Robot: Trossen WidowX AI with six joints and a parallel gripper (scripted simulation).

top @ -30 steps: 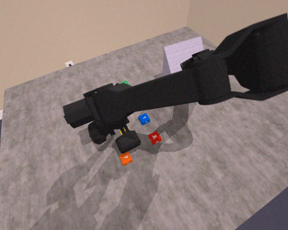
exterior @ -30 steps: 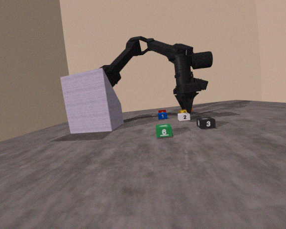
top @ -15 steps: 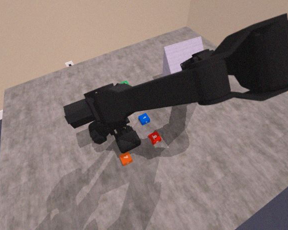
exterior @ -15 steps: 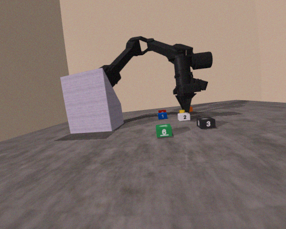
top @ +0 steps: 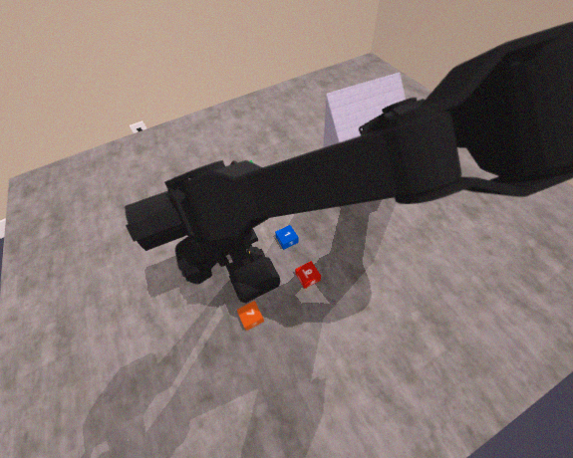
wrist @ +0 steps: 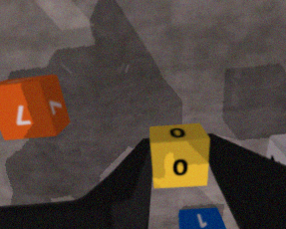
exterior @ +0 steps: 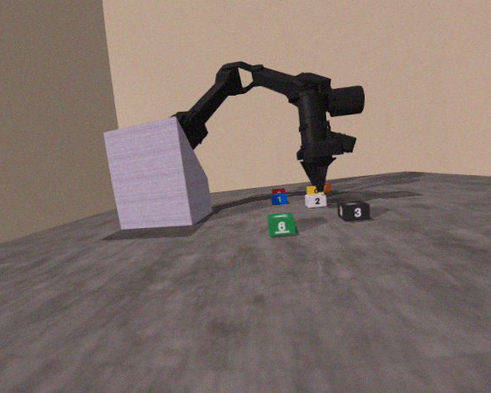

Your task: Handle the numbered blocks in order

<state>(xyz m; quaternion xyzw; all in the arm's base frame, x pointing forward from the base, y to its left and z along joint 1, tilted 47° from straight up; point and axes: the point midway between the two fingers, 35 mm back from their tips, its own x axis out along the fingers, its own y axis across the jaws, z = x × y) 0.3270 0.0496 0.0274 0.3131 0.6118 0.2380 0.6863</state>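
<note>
The blue 1 block is 90 mm behind my gripper tip and 10 mm to the right of it. From my gripper tip the other things lie so: white 2 block 30 mm behind, 80 mm to the right; yellow 0 block 10 mm behind; orange 7 block 30 mm ahead, 80 mm to the left.
</note>
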